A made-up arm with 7 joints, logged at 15 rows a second.
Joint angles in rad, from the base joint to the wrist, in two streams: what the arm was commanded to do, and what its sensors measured. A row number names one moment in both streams.
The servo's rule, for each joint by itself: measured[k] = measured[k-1] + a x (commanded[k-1-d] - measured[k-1]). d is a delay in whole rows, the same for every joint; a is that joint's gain. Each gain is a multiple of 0.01, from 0.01 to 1. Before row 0 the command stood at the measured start. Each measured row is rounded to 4 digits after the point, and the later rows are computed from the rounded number. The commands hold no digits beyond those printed.
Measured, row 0:
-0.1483, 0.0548, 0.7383, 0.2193, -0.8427, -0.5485, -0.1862
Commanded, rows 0 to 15:
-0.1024, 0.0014, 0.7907, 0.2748, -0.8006, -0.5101, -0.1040
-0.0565, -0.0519, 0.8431, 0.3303, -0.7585, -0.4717, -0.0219
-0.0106, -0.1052, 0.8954, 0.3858, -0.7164, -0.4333, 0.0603
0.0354, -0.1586, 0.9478, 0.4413, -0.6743, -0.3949, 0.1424
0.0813, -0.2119, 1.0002, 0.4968, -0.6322, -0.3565, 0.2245
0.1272, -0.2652, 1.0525, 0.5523, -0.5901, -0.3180, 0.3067
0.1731, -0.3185, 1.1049, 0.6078, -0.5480, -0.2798, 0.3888
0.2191, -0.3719, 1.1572, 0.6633, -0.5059, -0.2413, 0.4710
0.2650, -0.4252, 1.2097, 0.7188, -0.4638, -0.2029, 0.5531
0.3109, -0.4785, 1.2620, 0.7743, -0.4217, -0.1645, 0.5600
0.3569, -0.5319, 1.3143, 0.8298, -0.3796, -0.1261, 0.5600
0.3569, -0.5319, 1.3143, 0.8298, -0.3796, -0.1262, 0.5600
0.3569, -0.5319, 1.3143, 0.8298, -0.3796, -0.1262, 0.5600
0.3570, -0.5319, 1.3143, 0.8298, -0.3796, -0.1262, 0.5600
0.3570, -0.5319, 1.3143, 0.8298, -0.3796, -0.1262, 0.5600
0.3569, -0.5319, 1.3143, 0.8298, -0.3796, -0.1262, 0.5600
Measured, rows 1 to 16:
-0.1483, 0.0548, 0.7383, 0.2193, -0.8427, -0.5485, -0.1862
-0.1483, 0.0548, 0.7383, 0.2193, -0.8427, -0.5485, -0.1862
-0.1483, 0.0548, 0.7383, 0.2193, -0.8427, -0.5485, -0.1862
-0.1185, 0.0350, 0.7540, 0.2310, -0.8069, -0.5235, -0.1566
-0.0782, 0.0028, 0.7807, 0.2519, -0.7658, -0.4898, -0.1081
-0.0343, -0.0372, 0.8151, 0.2800, -0.7238, -0.4531, -0.0475
0.0110, -0.0821, 0.8549, 0.3139, -0.6817, -0.4153, 0.0209
0.0567, -0.1301, 0.8985, 0.3523, -0.6396, -0.3771, 0.0942
0.1025, -0.1801, 0.9447, 0.3943, -0.5975, -0.3387, 0.1707
0.1484, -0.2313, 0.9928, 0.4391, -0.5554, -0.3004, 0.2492
0.1944, -0.2833, 1.0421, 0.4862, -0.5133, -0.2620, 0.3290
0.2403, -0.3358, 1.0924, 0.5350, -0.4712, -0.2236, 0.4097
0.2862, -0.3886, 1.1433, 0.5853, -0.4291, -0.1852, 0.4638
0.3322, -0.4416, 1.1946, 0.6366, -0.3870, -0.1468, 0.4984
0.3483, -0.4750, 1.2305, 0.6772, -0.3807, -0.1334, 0.5206
0.3539, -0.4961, 1.2556, 0.7092, -0.3798, -0.1287, 0.5348
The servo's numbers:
d 3
a 0.65 0.37 0.30 0.21 0.85 0.65 0.36

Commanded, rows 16 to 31:
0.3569, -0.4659, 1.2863, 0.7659, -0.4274, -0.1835, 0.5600
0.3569, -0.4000, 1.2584, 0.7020, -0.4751, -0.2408, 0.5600
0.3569, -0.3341, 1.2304, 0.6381, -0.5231, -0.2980, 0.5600
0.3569, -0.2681, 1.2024, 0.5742, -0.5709, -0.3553, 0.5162
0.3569, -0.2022, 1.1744, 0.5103, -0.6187, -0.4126, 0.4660
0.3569, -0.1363, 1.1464, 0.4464, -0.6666, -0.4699, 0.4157
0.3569, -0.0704, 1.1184, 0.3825, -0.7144, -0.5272, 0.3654
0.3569, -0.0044, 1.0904, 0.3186, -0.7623, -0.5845, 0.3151
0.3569, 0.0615, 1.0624, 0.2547, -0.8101, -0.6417, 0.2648
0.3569, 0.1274, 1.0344, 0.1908, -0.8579, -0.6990, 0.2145
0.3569, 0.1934, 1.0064, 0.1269, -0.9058, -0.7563, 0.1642
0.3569, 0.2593, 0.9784, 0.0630, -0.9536, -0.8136, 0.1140
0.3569, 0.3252, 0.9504, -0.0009, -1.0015, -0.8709, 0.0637
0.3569, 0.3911, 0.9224, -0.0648, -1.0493, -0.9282, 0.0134
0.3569, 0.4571, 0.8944, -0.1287, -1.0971, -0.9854, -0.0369
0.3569, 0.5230, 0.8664, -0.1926, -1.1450, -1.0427, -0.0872
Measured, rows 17 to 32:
0.3559, -0.5093, 1.2732, 0.7345, -0.3796, -0.1271, 0.5439
0.3566, -0.5177, 1.2855, 0.7545, -0.3796, -0.1265, 0.5497
0.3568, -0.5230, 1.2941, 0.7703, -0.3796, -0.1263, 0.5534
0.3569, -0.5019, 1.2918, 0.7694, -0.4202, -0.1635, 0.5558
0.3569, -0.4642, 1.2818, 0.7552, -0.4669, -0.2137, 0.5573
0.3569, -0.4161, 1.2664, 0.7306, -0.5147, -0.2685, 0.5583
0.3569, -0.3613, 1.2472, 0.6978, -0.5625, -0.3249, 0.5431
0.3569, -0.3024, 1.2254, 0.6584, -0.6103, -0.3819, 0.5153
0.3569, -0.2409, 1.2017, 0.6139, -0.6582, -0.4391, 0.4794
0.3569, -0.1778, 1.1767, 0.5653, -0.7060, -0.4964, 0.4384
0.3569, -0.1136, 1.1508, 0.5135, -0.7539, -0.5537, 0.3940
0.3569, -0.0488, 1.1243, 0.4592, -0.8017, -0.6109, 0.3475
0.3569, 0.0164, 1.0973, 0.4028, -0.8495, -0.6682, 0.2996
0.3569, 0.0819, 1.0700, 0.3449, -0.8974, -0.7255, 0.2509
0.3569, 0.1475, 1.0425, 0.2857, -0.9452, -0.7828, 0.2016
0.3569, 0.2132, 1.0149, 0.2255, -0.9931, -0.8401, 0.1520

